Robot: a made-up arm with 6 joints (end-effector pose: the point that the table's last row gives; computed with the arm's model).
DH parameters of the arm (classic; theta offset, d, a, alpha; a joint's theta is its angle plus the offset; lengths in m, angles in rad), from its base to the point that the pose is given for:
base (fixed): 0 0 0 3.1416
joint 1: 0 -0.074 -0.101 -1.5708
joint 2: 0 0.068 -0.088 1.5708
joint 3: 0 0.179 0.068 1.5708
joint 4: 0 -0.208 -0.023 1.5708
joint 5: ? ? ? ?
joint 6: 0 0.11 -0.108 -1.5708
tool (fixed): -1.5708 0.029 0 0
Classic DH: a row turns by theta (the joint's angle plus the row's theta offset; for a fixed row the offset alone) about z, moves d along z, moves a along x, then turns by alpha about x.
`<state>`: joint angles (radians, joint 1 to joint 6).
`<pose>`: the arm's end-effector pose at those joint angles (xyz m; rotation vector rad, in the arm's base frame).
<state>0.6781 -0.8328 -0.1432 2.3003 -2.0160 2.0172</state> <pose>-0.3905 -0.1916 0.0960 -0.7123 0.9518 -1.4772</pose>
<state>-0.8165 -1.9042 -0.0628 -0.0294 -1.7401 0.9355</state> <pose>0.0308 -0.5147 0.2719 -0.9344 0.2504 -0.7163</pose>
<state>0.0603 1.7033 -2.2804 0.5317 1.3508 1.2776</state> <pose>0.2251 0.0094 0.0947 -1.4481 1.4532 0.5149</pose>
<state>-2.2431 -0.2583 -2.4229 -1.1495 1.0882 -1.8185</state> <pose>0.1252 -0.1504 -0.1036 2.9544 -0.2208 0.9775</pose>
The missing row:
joint 5: 1.5708 -0.052 0.021 1.5708
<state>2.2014 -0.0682 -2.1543 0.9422 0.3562 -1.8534</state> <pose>0.1938 0.1015 -0.1158 -1.4734 0.3058 0.9855</pose>
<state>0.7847 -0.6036 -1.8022 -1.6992 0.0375 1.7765</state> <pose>0.0596 0.2073 -0.0116 -2.4929 0.8875 -1.6010</pose>
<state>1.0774 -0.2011 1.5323 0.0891 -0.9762 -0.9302</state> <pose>-0.3966 0.3697 0.0262 -0.1948 -1.4675 2.2687</pose>
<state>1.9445 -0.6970 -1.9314 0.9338 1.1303 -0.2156</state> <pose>0.1877 0.2102 -0.1226 0.7399 0.1021 1.3342</pose>
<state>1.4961 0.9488 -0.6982 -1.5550 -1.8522 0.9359</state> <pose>-0.1516 -0.2967 0.0999 1.0466 -2.6346 0.2775</pose>
